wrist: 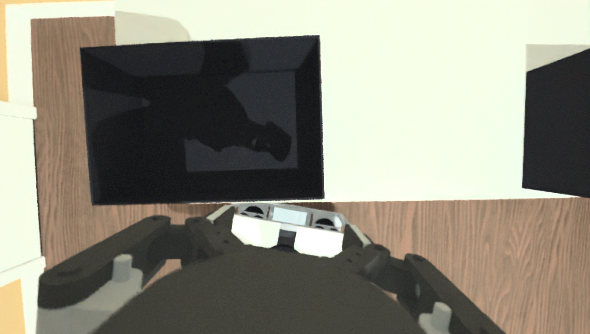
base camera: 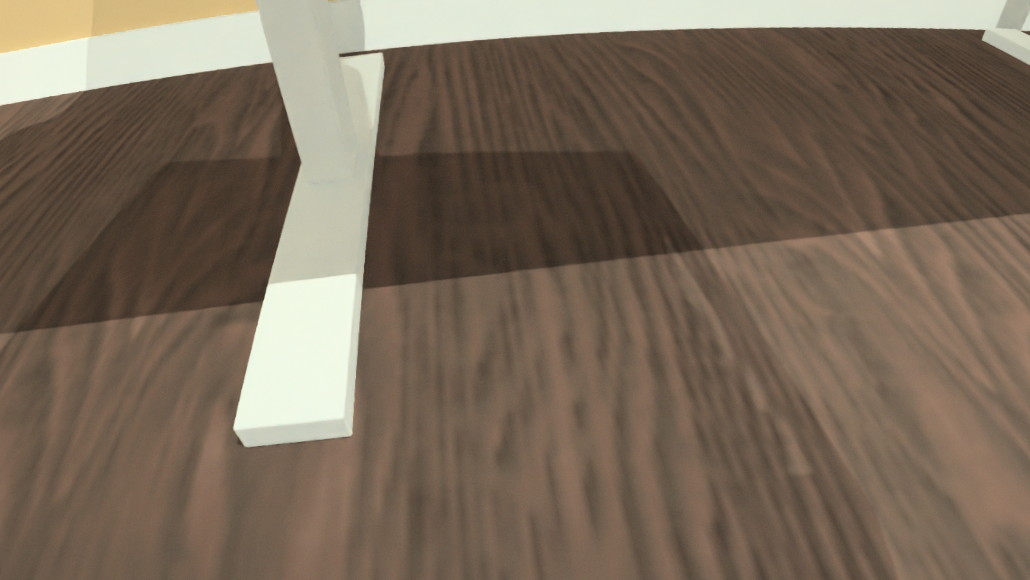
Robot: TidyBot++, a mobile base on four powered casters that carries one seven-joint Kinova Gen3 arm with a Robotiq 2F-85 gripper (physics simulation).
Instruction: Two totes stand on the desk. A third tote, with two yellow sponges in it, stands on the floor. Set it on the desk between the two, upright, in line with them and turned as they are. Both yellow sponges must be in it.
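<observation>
A black tote (wrist: 310,115) stands upright on the white desk (wrist: 425,120) at its left end in the wrist view. No sponge shows in it; a shadow falls across its inside. A second black tote (wrist: 560,125) is partly in view at the right edge of the wrist view. A stretch of bare desk top lies between them. My gripper (wrist: 288,227) is open, at the bottom of the wrist view, by the desk's front edge and the first tote's near side. Its height above the desk is hard to tell. The floor tote and the yellow sponges do not show in either view.
In the base view a white desk foot (base camera: 306,353) with its upright leg (base camera: 309,93) stands left of centre on the wooden floor (base camera: 576,432). Another white foot (base camera: 1009,43) shows at the top right. A white skirting board (base camera: 540,18) runs behind them.
</observation>
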